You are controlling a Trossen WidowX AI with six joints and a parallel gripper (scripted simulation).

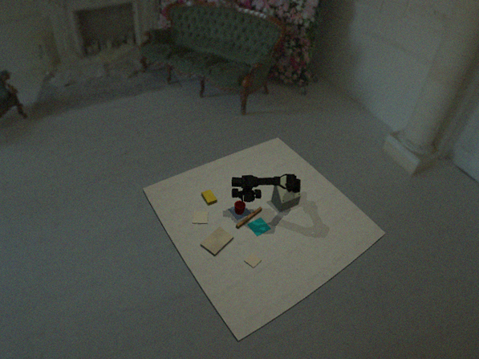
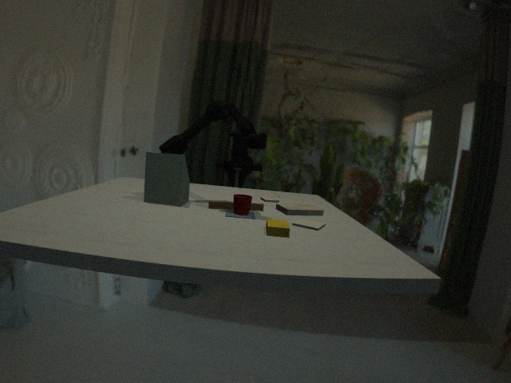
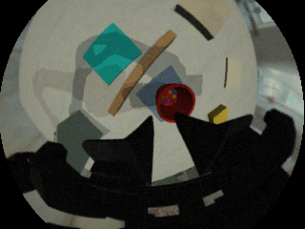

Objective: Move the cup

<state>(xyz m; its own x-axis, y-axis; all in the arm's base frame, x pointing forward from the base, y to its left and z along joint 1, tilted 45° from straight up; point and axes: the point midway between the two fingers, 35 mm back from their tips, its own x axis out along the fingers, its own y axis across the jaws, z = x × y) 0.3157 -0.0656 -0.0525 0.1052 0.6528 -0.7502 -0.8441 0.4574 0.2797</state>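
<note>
The red cup is 3 cm ahead of my gripper tip, 2 cm to the right of it and 6 cm below it. Also, from my gripper tip: blue-grey pad 2 cm ahead, 2 cm to the right, 11 cm below; then wooden bar 1 cm ahead, 7 cm to the left, 10 cm below; then teal pad 1 cm behind, 16 cm to the left, 11 cm below.
</note>
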